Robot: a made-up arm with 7 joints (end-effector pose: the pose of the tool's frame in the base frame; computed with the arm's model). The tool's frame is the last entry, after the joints.
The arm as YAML. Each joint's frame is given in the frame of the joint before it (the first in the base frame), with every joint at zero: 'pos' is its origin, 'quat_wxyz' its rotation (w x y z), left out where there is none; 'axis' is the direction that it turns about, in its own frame. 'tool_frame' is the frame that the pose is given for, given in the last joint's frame.
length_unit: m
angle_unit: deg
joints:
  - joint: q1
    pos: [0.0, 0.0, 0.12]
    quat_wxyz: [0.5, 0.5, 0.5, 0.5]
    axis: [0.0, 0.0, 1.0]
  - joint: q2
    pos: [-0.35, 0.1, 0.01]
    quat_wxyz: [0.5, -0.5, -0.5, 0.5]
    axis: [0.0, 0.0, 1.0]
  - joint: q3
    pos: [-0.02, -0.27, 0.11]
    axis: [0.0, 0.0, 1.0]
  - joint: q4
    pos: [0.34, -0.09, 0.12]
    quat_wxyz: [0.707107, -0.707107, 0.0, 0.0]
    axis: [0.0, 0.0, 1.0]
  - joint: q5
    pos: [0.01, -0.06, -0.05]
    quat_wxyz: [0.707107, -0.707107, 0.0, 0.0]
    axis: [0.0, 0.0, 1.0]
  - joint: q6
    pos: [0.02, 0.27, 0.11]
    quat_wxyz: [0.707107, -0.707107, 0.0, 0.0]
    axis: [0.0, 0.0, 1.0]
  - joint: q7
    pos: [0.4, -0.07, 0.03]
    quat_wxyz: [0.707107, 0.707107, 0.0, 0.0]
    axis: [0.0, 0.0, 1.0]
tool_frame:
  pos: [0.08, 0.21, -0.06]
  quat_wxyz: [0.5, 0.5, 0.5, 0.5]
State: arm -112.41 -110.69 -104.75 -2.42 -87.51 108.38 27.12
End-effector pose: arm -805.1 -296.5 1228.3 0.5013 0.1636 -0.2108 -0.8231
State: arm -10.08 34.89 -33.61 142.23 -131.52 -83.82 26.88
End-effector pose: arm 2.8 -676.2 261.4 0.0220 0.4746 0.7787 -0.4096
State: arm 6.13 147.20 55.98 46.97 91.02 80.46 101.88
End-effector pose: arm -302.0 -897.3 19.3 0.6626 0.1515 -0.3535 0.6427
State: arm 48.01 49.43 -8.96 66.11 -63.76 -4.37 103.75
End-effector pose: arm 4.3 -642.8 438.7 0.9228 -0.0361 0.1356 -0.3589
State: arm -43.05 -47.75 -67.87 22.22 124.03 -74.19 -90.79
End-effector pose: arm -29.8 -200.4 37.9 0.2929 0.3753 0.8763 -0.0745
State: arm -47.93 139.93 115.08 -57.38 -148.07 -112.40 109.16
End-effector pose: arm 452.1 -279.5 747.1 0.0281 0.0883 0.1545 0.9836
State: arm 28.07 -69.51 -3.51 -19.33 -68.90 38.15 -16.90
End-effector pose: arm 850.0 -1007.5 -207.4 0.7898 0.5540 -0.0957 -0.2453
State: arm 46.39 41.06 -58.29 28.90 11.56 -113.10 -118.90
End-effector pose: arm 408.4 -204.7 32.7 0.3550 -0.1620 -0.5411 0.7449
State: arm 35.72 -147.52 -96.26 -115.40 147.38 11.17 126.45
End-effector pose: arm -685.3 -150.1 -235.0 0.3081 -0.7175 0.6245 0.0125
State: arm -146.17 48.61 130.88 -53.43 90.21 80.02 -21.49
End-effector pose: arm -57.3 764.6 -111.9 0.4538 -0.5175 0.4629 0.5586
